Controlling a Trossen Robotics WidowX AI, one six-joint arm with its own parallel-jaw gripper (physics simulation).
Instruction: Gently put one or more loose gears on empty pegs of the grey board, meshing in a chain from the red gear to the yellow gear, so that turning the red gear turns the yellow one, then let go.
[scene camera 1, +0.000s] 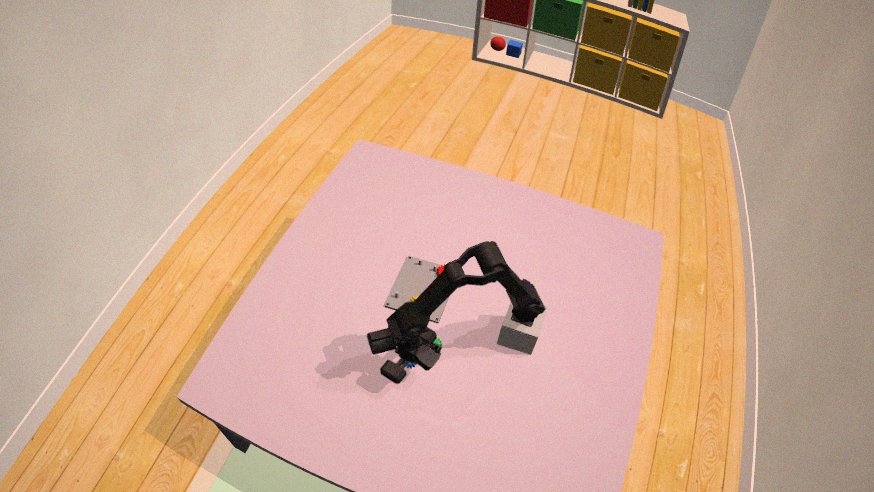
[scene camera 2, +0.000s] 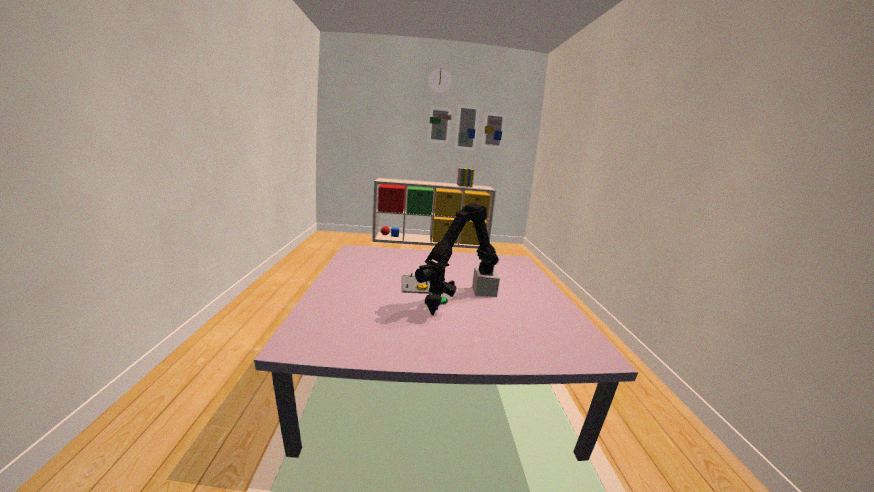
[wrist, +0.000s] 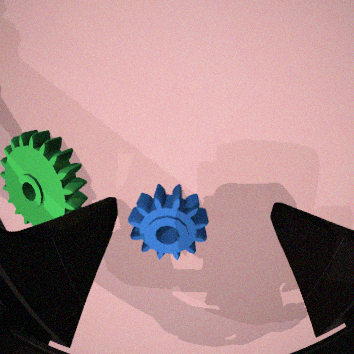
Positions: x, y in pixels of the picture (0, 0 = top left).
Labels:
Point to my gripper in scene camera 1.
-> At 408, 367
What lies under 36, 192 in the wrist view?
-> A green gear.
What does the blue gear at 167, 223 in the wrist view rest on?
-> The table.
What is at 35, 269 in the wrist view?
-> My gripper.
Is my gripper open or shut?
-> Open.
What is my gripper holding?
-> Nothing.

